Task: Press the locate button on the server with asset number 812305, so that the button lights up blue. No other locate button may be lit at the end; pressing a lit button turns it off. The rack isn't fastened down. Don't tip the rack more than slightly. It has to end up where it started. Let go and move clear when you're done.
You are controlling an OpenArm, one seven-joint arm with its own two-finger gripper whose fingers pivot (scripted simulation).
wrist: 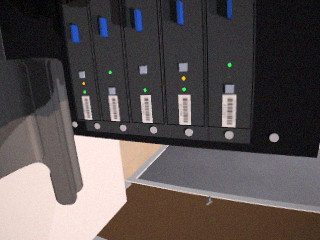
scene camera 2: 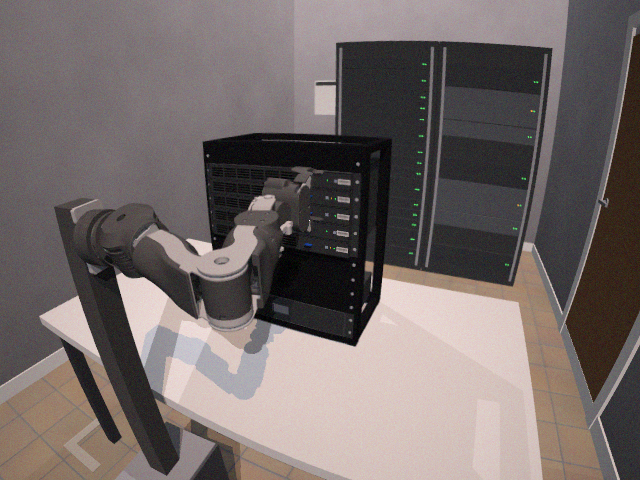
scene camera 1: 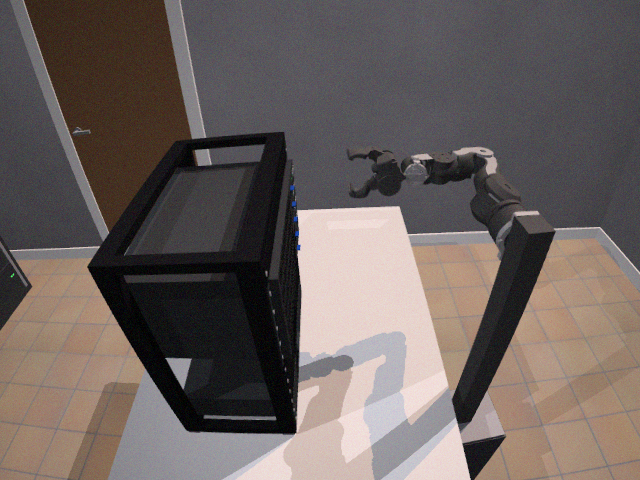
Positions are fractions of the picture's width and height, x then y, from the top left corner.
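Observation:
My gripper (scene camera 2: 0.49,0.41), (scene camera 1: 0.54,0.36) is visible.

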